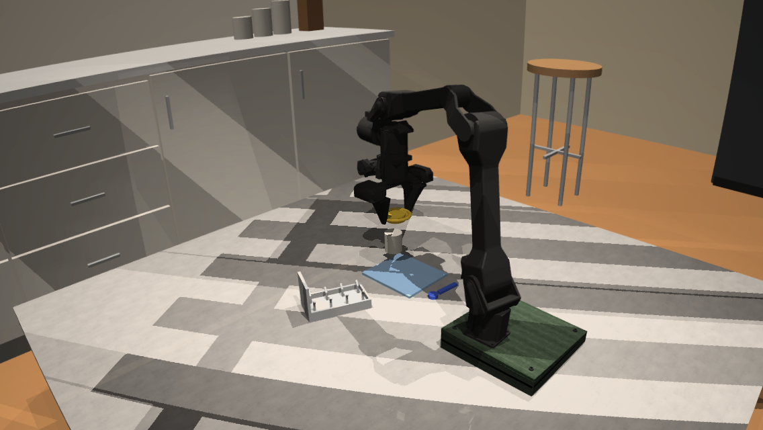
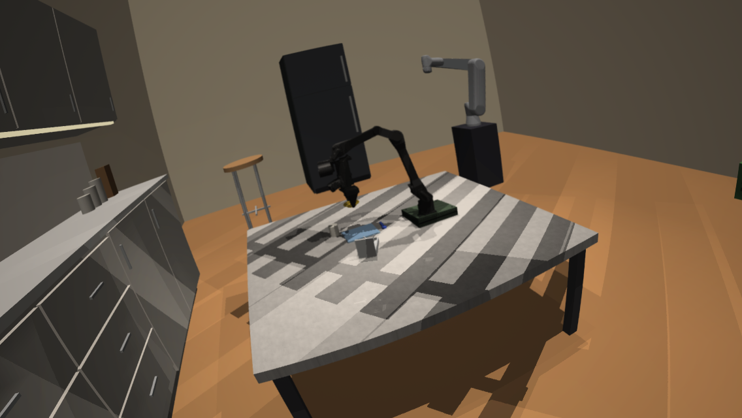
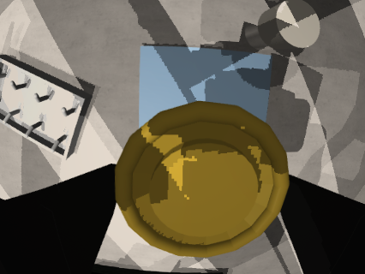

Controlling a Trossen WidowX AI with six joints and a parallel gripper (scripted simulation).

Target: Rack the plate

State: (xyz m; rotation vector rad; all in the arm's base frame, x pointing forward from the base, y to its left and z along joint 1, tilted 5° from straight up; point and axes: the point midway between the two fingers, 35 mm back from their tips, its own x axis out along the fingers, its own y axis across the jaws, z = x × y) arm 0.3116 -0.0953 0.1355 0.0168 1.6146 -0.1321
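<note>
Now: gripper tip 18 cm to the right of the dish rack, 12 cm above it and 2 cm short of it. The rest, counted from my gripper tip: yellow plate 1 cm above; then grey cup 12 cm below, 9 cm to the right, 9 cm ahead; then light blue mat 14 cm below, 1 cm to the right, 1 cm behind.
</note>
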